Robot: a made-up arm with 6 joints.
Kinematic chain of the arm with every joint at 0, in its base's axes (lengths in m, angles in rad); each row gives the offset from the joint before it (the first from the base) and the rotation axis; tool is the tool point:
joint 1: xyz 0 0 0.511 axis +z
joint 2: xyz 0 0 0 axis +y
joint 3: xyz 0 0 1.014 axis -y
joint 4: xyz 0 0 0 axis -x
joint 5: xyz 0.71 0 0 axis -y
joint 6: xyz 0 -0.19 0 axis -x
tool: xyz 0 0 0
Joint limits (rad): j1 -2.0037..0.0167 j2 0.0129..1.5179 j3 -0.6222..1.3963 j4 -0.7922..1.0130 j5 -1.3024..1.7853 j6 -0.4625..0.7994
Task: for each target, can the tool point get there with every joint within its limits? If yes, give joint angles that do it. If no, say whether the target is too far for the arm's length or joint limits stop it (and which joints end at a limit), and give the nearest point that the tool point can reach.
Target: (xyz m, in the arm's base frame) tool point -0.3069 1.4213 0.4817
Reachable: no: joint limits stop it (at a limit: joint 1, joint 2, joint 3, joint 4) | nearest point 0.5181 -0.1248 0.0395 | short by 1.807 m
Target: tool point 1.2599 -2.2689 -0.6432
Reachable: no: too far | nearest point 0.7738 -1.3934 0.1220 | short by 1.260 m
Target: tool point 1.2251 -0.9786 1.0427
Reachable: yes | joints -0.5533 0.9882 0.9211 0.1134 1.4282 0.4414
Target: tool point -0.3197 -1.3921 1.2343
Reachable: yes | joints -1.6918 0.7632 0.5861 0.6668 -0.3874 -0.3597
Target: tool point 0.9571 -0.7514 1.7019
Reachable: yes | joints -0.5223 0.6237 1.0569 0.4168 0.1804 0.4297
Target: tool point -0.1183 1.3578 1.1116
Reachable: no: joint limits stop it (at a limit: joint 1, joint 2, joint 3, joint 4) | nearest point 0.5066 -0.1250 0.9948 | short by 1.613 m
